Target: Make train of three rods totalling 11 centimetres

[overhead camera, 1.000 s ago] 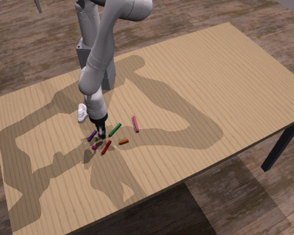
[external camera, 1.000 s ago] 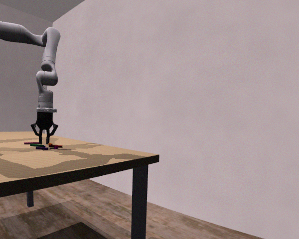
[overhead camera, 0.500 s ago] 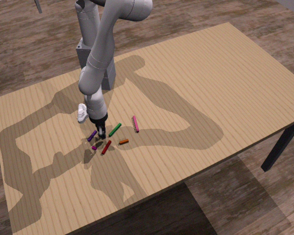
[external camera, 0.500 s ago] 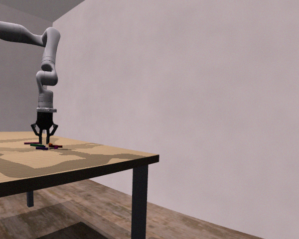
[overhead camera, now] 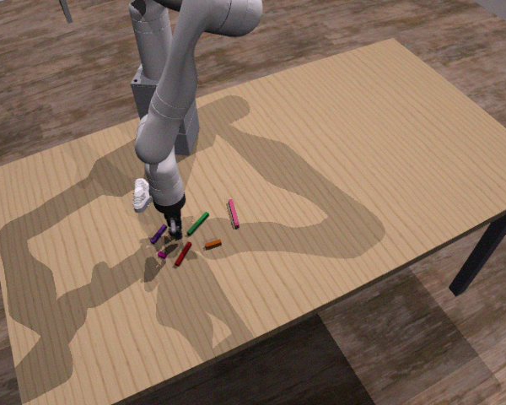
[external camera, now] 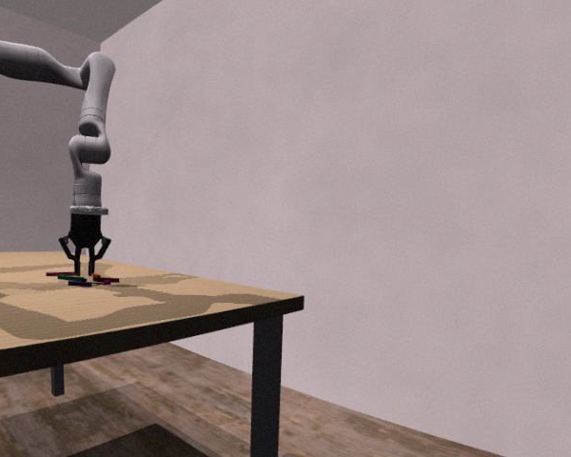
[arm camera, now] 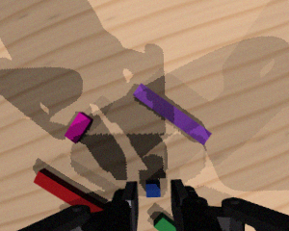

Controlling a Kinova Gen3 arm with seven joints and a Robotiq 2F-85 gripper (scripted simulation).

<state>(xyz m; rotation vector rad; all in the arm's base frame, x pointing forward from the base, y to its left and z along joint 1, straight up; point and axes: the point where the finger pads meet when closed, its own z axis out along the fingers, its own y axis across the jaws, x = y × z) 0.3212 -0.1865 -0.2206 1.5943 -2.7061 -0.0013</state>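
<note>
Right now the blue rod is 3 cm below my hand. From my hand the other things lie so: purple rod (4 cm behind, 4 cm to the right, 3 cm below); then red rod (5 cm ahead, 2 cm to the right, 3 cm below); then green rod (6 cm to the left, 3 cm below).
</note>
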